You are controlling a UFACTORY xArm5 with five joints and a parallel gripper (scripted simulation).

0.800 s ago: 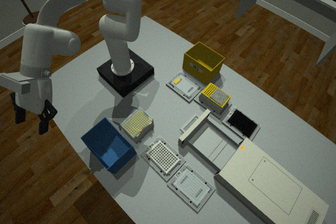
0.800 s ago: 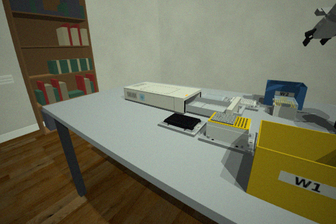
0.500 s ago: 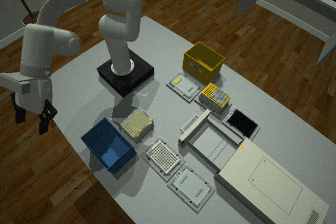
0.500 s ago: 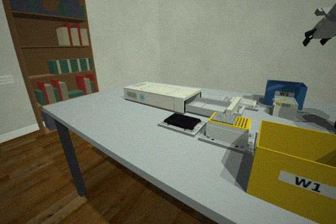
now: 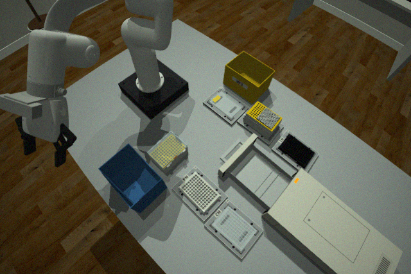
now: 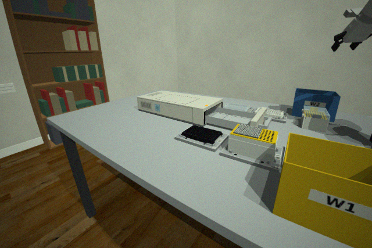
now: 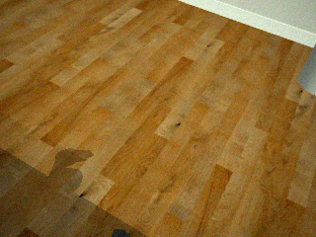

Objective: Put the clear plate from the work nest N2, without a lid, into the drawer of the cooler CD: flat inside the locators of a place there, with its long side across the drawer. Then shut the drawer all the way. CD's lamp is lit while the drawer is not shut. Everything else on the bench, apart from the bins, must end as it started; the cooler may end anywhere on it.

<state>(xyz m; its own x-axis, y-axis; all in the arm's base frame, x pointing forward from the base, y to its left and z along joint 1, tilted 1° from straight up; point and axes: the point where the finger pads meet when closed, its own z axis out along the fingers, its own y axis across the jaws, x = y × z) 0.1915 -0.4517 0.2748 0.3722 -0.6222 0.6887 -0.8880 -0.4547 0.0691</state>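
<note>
The clear plate is 450 mm ahead of my hand, 230 mm to the left of it and 310 mm below it. Round my hand: blue bin W2 (90 mm ahead, 120 mm to the left, 290 mm below); drawer (430 mm ahead, 430 mm to the left, 290 mm below); white plate (280 mm ahead, 240 mm to the left, 310 mm below).
</note>
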